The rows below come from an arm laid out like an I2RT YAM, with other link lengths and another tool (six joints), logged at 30 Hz.
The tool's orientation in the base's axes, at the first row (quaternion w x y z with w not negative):
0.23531 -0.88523 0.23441 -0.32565
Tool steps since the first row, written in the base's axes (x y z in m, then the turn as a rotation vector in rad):
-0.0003 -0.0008 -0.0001 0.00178 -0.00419 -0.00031
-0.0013 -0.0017 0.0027 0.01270 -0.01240 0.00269
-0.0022 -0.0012 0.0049 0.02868 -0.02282 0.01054
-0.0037 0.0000 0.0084 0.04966 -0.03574 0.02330
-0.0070 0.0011 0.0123 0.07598 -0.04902 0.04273
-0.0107 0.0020 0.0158 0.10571 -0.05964 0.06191
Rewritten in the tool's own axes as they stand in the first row. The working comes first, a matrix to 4 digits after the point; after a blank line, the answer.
The tool's axes in the first row as the columns of a matrix, in the base's axes (used below as rounded here):
0.6780 -0.2618 0.6869
-0.5683 -0.7794 0.2639
0.4662 -0.5693 -0.6772

0.0002 0.0008 -0.0003 0.00344 0.00298 0.00033
0.0013 0.0001 -0.0032 0.01691 0.00481 0.00363
0.0015 -0.0013 -0.0051 0.03733 0.00428 0.00654
0.0014 -0.0038 -0.0082 0.06484 0.00159 0.00890
0.0004 -0.0060 -0.0128 0.09929 -0.00601 0.01032
-0.0010 -0.0078 -0.0175 0.13443 -0.01644 0.01495

